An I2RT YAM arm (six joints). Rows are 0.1 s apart.
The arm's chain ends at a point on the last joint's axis. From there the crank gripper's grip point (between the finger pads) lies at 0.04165 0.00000 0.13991 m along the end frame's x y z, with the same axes.
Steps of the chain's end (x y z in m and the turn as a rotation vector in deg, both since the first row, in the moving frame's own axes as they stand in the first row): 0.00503 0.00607 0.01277 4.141 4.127 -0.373; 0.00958 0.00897 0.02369 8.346 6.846 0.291; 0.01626 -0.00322 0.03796 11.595 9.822 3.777; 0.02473 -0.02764 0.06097 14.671 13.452 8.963; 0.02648 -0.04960 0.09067 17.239 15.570 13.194; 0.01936 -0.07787 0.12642 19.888 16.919 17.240
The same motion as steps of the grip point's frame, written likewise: 0.01495 -0.00422 0.00904 4.141 4.127 -0.373; 0.02595 -0.01068 0.01628 8.346 6.846 0.291; 0.04018 -0.02697 0.02629 11.595 9.822 3.777; 0.05792 -0.05247 0.04391 14.671 13.452 8.963; 0.06530 -0.07497 0.06988 17.239 15.570 13.194; 0.06217 -0.10399 0.10267 19.888 16.919 17.240
